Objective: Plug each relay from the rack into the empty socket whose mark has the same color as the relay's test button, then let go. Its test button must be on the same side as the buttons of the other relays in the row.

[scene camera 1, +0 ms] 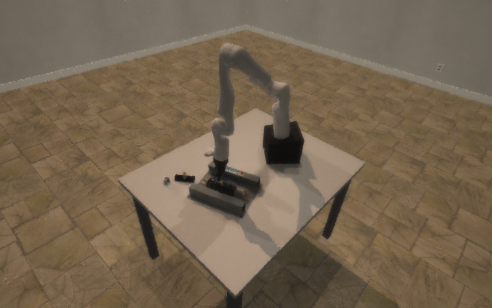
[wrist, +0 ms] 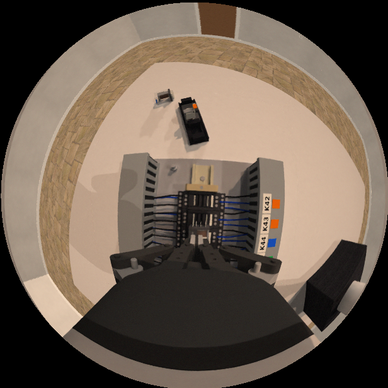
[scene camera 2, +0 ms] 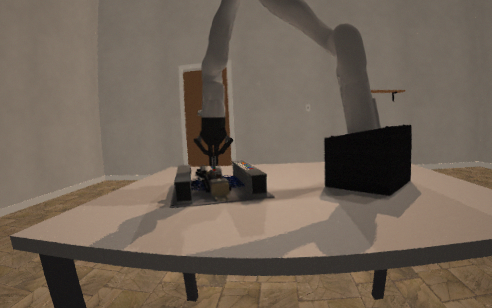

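Note:
A relay with an orange test button sits in the small black rack. A clear relay-like piece with a bit of blue lies on the table beside the rack. On the panel, the black socket row shows two sockets without relays at its rack end, beside marks K42 and K43, both orange. K44's mark is blue. My gripper is shut and empty, low over a plugged relay. The gripper hides the rest of the row in the wrist view.
Grey ducts flank the row: one on the wrist view's left, one with the marks. Wires run to the sockets. The black base box stands on the table's robot side.

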